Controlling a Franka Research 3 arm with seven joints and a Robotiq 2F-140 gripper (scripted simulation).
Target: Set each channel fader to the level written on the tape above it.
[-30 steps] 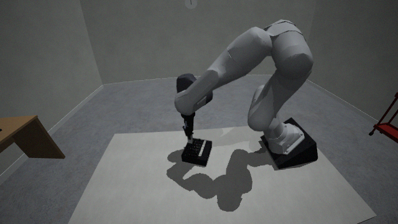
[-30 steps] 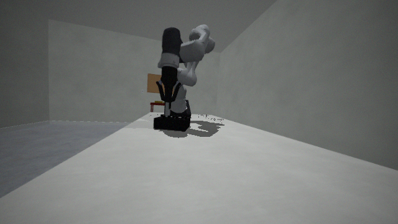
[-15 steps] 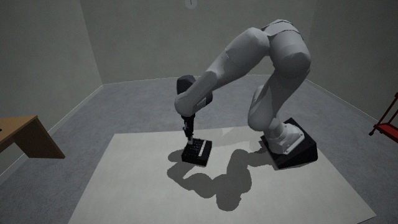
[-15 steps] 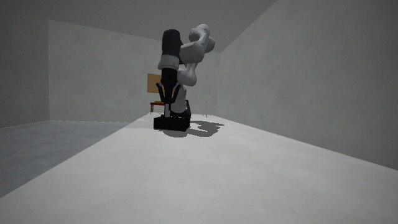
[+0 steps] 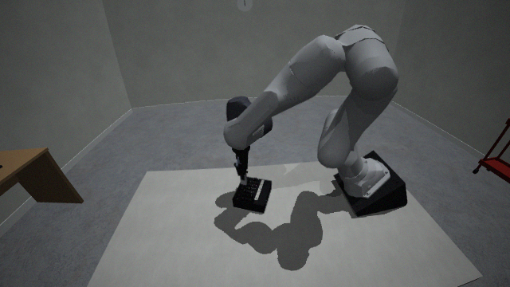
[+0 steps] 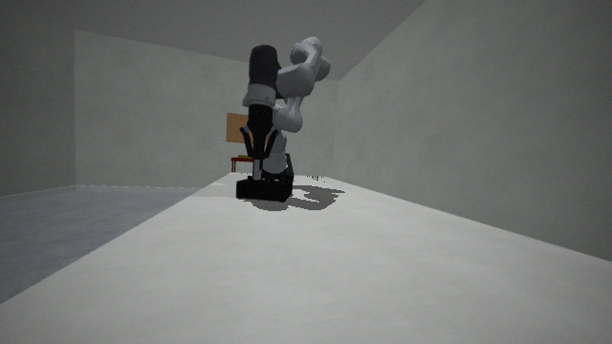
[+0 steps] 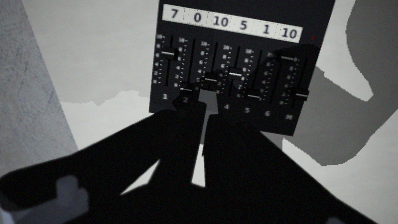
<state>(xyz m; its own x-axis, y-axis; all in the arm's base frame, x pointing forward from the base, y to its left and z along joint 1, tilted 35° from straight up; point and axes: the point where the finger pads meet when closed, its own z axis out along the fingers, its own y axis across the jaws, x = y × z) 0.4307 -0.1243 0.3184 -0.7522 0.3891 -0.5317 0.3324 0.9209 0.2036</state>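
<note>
My hand is 20 mm past the channel 2 fader cap, 10 mm to the left of it and 30 mm above it. From my hand the other things lie so: channel 1 fader cap: 60 mm behind, 20 mm to the right, 30 mm below; then master fader cap: 10 mm ahead, 90 mm to the left, 30 mm below.
</note>
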